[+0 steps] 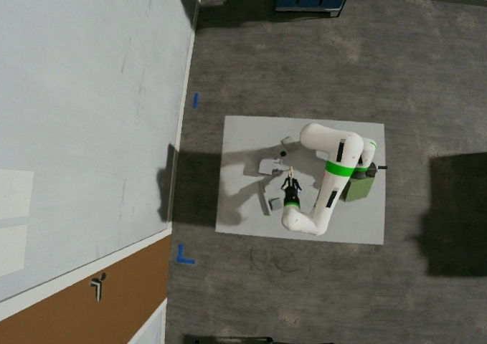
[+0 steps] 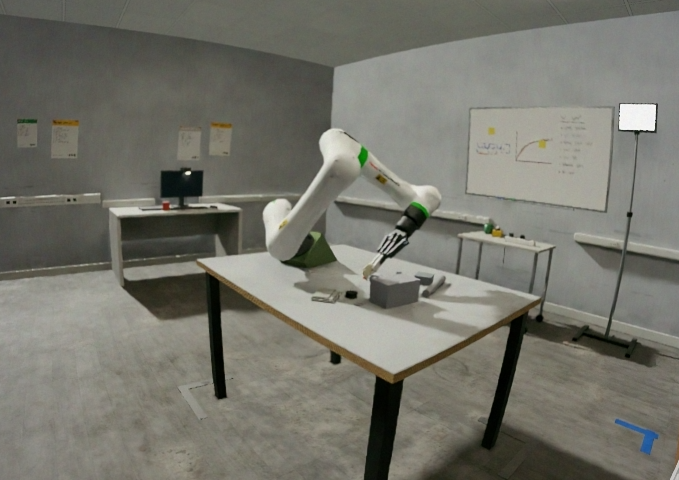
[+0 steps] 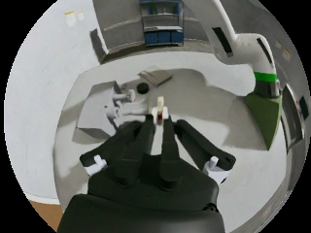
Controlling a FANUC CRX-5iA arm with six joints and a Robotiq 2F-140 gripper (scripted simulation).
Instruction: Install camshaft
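My gripper is now 9 cm above the tan disc and 8 cm to the right of it. Round my hand: grey bar (17 cm to the left, 16 cm ahead, 8 cm below); then small grey block (21 cm to the left, 8 cm below, 8 cm ahead); then black disc (17 cm to the right, 9 cm below, 4 cm ahead).
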